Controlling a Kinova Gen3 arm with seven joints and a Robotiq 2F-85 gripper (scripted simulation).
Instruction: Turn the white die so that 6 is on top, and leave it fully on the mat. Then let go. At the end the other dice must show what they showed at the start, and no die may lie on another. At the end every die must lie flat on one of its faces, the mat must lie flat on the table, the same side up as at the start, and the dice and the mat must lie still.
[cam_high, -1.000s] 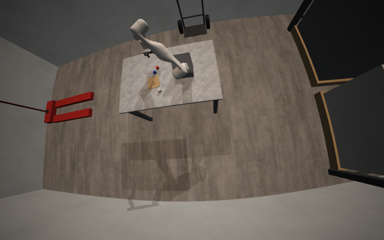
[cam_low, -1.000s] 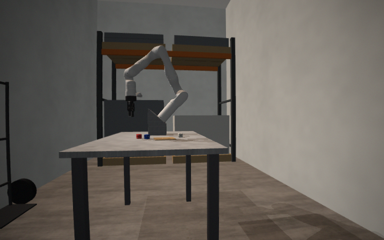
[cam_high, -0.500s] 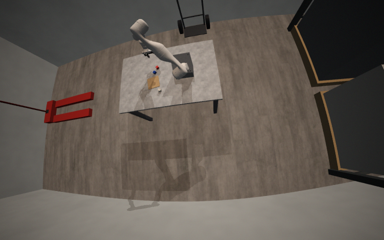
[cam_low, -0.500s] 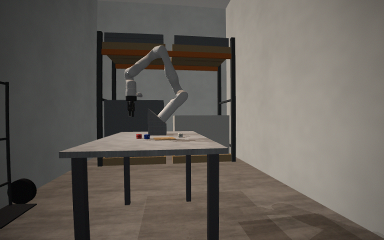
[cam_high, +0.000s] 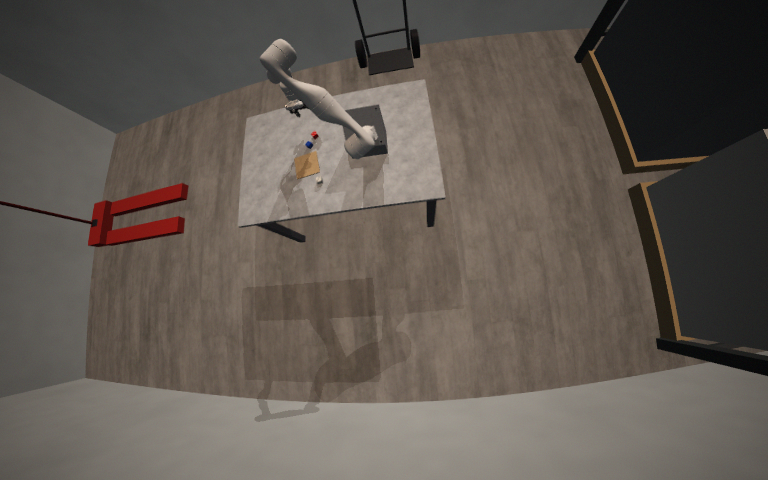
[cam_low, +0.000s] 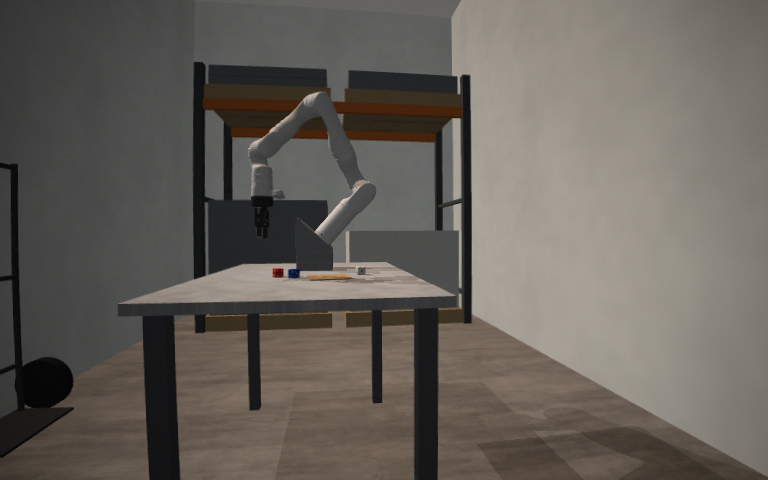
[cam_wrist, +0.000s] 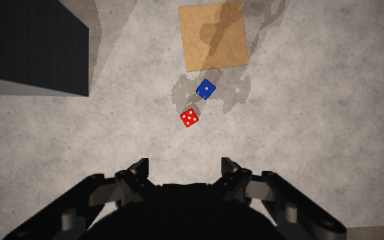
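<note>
Now: the red die 20 mm ahead of my hand, 50 mm to the left of it and 130 mm below it. Also, from my hand: tan mat (100 mm ahead, 220 mm to the left, 140 mm below); blue die (60 mm ahead, 110 mm to the left, 130 mm below); white die (30 mm ahead, 350 mm to the left, 130 mm below).
</note>
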